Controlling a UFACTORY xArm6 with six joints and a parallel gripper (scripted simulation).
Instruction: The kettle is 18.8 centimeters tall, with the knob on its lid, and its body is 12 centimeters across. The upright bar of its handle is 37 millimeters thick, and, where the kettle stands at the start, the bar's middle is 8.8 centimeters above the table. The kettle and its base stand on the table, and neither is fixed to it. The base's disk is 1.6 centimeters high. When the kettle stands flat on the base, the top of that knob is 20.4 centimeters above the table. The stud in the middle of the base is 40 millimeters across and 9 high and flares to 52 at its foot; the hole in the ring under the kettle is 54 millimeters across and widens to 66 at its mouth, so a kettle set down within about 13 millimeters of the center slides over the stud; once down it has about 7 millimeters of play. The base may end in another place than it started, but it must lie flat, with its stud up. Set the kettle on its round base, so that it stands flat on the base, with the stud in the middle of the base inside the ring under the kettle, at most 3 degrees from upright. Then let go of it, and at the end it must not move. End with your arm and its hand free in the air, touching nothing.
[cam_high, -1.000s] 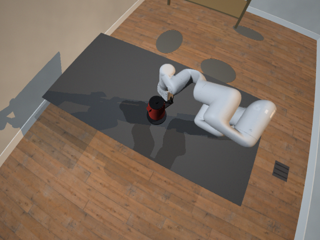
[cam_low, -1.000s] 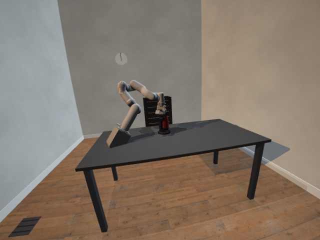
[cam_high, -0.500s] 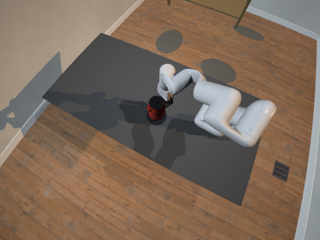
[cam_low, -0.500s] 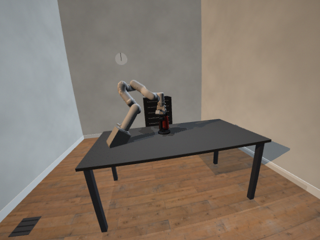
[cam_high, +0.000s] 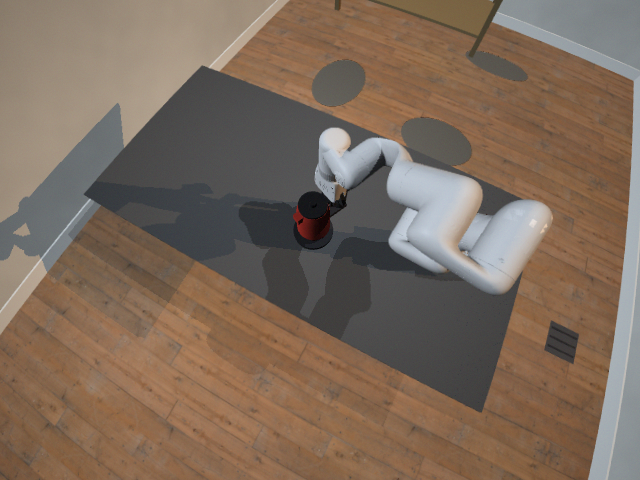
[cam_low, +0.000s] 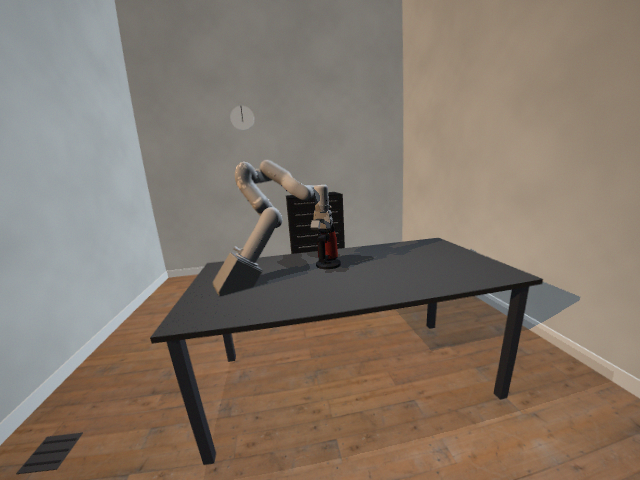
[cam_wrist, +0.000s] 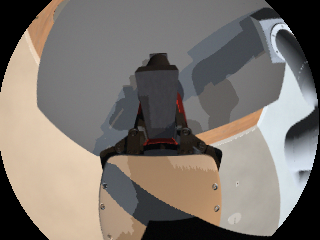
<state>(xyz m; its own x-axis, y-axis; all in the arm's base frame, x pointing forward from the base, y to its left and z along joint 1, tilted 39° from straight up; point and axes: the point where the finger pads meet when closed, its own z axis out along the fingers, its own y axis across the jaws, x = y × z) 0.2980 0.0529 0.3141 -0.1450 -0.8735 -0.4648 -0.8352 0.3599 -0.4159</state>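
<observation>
My gripper is now 50 mm above the red kettle, 30 mm to the right of it and 10 mm short of it. The rest, counted from my hand: round black base (180 mm below, 70 mm to the left, 10 mm ahead).
</observation>
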